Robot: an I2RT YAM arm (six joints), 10 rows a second.
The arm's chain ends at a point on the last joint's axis. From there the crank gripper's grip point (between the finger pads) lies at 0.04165 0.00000 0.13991 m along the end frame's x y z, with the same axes.
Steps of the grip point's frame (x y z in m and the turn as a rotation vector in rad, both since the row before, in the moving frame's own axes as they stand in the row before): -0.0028, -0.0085, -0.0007, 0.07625, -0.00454, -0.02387; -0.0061, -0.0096, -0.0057, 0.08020, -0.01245, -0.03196; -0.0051, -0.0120, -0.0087, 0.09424, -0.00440, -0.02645; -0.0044, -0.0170, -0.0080, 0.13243, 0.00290, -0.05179; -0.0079, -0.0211, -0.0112, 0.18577, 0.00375, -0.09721; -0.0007, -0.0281, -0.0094, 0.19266, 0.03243, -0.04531; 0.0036, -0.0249, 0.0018, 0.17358, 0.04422, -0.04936
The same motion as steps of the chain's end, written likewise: -0.0020, 0.0031, -0.0004, 0.07625, -0.00454, -0.02387; -0.0042, 0.0029, -0.0057, 0.08020, -0.01245, -0.03196; -0.0043, 0.0023, -0.0082, 0.09424, -0.00440, -0.02645; -0.0043, 0.0036, -0.0065, 0.13243, 0.00290, -0.05179; -0.0070, 0.0087, -0.0083, 0.18577, 0.00375, -0.09721; -0.0045, 0.0005, -0.0052, 0.19266, 0.03243, -0.04531; -0.0019, 0.0013, 0.0060, 0.17358, 0.04422, -0.04936
